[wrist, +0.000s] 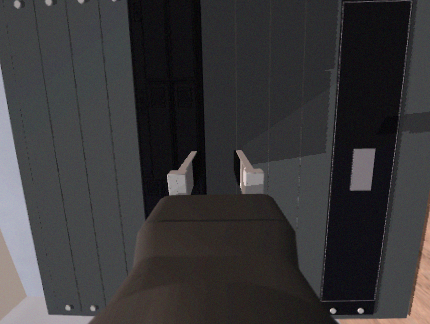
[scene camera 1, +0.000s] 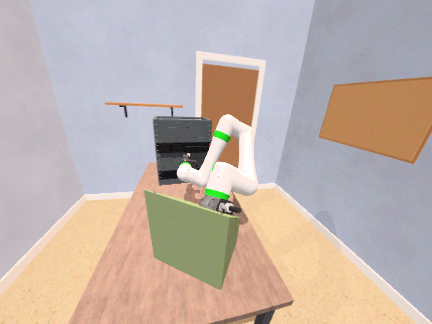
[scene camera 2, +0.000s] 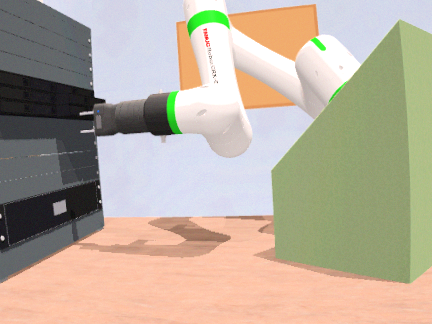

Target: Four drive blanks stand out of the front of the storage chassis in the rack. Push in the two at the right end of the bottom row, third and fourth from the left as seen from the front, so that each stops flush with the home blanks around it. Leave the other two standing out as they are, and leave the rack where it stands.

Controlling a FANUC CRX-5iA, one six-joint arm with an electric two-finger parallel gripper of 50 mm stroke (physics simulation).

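Places are measured from the arm's base along level axes (x ahead, y left, z up), in metres.
Pixels of known places: gripper, fingertip midpoint: [wrist: 216, 161] [scene camera 1: 188, 156] [scene camera 2: 82, 122]; arm's base at its link origin: [scene camera 1: 212, 209].
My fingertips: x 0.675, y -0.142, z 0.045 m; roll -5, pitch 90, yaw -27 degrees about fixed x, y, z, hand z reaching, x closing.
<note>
Ahead of a thing's pixels: the offset from my fingertips to its top centre. "spot": to the spot under its first point. Level surfaces: height alone.
The dark rack @(spot: 0.078 m ahead, 0.025 m left, 0.206 m up) [scene camera 1: 182, 131] [scene camera 2: 45, 42] [wrist: 90, 125] stands at the table's far end. The storage chassis [scene camera 1: 171, 147] [scene camera 2: 40, 95] [wrist: 167, 50] is the black band across its front; in the wrist view it runs vertically. In scene camera 2 a dark part at its far right end stands out past the rack edge, partly behind the gripper. Single blanks are too dark to tell apart. My gripper [scene camera 1: 186, 156] [scene camera 2: 81, 122] [wrist: 216, 161] is open and empty, close before the rack front. In the wrist view one finger is over the chassis's lower edge, the other over the grey panel below.
A large green block [scene camera 1: 192, 240] [scene camera 2: 350, 195] stands on the wooden table @(0.314 m down) [scene camera 1: 200, 302] [scene camera 2: 200, 295], near the arm's base. A black panel with a light label @(0.080 m ahead, 0.007 m left, 0.160 m down) [scene camera 2: 30, 220] [wrist: 372, 75] is low in the rack. A wall shelf [scene camera 1: 145, 105] is behind the rack.
</note>
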